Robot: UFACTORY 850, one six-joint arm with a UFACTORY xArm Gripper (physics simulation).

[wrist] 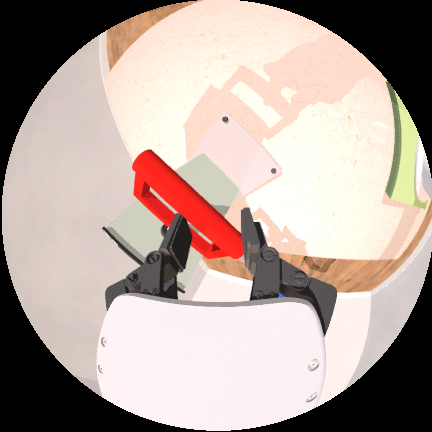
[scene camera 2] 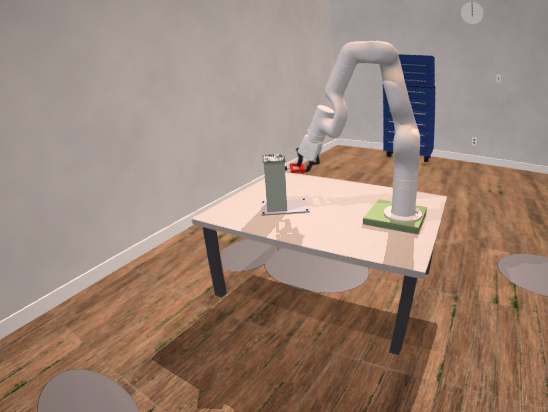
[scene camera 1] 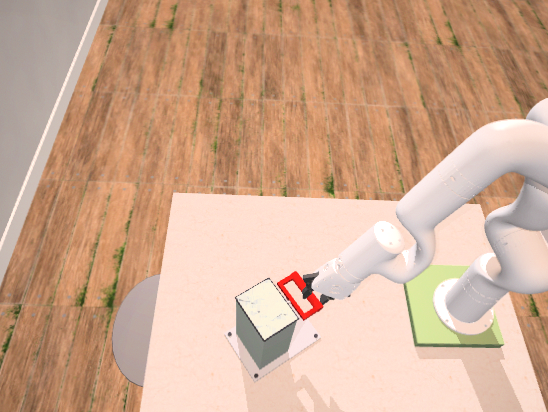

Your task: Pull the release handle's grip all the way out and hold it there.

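Note:
The release handle is a red rectangular loop whose thick round grip (scene camera 1: 317,303) (scene camera 2: 298,168) (wrist: 185,192) faces away from a grey-green upright housing (scene camera 1: 267,310) (scene camera 2: 275,185) (wrist: 210,175). The loop stands close beside the housing's upper part, with a short gap between them. My gripper (scene camera 1: 316,298) (scene camera 2: 304,168) (wrist: 213,222) is partly closed across the grip near its lower right end in the wrist view. One finger reaches to the loop's opening, the other lies against the outer side at the end. The grip runs diagonally between the pads. The rod behind the loop is mostly hidden.
The housing stands on a pale base plate (scene camera 1: 305,332) (scene camera 2: 297,206) (wrist: 235,145) with dark bolts, on a light table (scene camera 1: 210,240) (scene camera 2: 340,227). The arm's base stands on a green block (scene camera 1: 425,320) (scene camera 2: 375,216) (wrist: 400,175). A blue cabinet (scene camera 2: 422,100) stands behind the table.

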